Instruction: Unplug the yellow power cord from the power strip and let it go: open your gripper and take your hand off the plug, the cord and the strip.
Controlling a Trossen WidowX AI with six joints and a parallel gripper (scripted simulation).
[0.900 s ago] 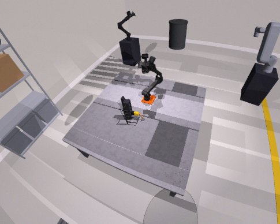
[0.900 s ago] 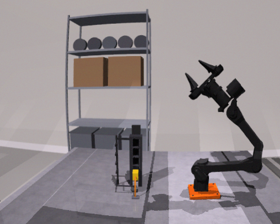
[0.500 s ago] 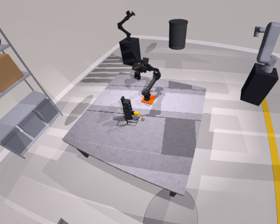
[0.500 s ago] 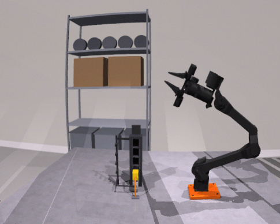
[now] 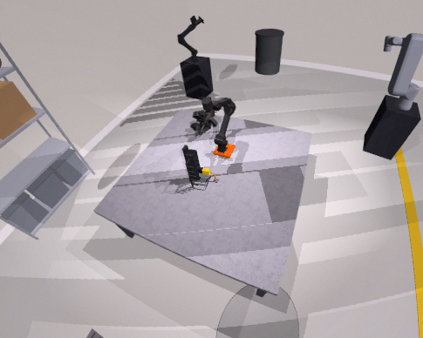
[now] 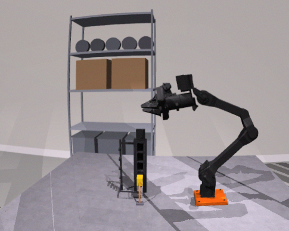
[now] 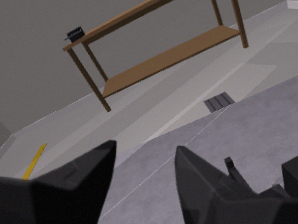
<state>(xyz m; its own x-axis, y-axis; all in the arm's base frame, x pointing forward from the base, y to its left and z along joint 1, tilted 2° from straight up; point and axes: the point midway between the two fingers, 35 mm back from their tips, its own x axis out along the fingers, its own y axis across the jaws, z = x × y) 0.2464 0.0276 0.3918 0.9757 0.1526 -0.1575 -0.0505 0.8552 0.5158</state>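
My gripper tip is now 300 mm above the yellow plug and 10 mm short of it.
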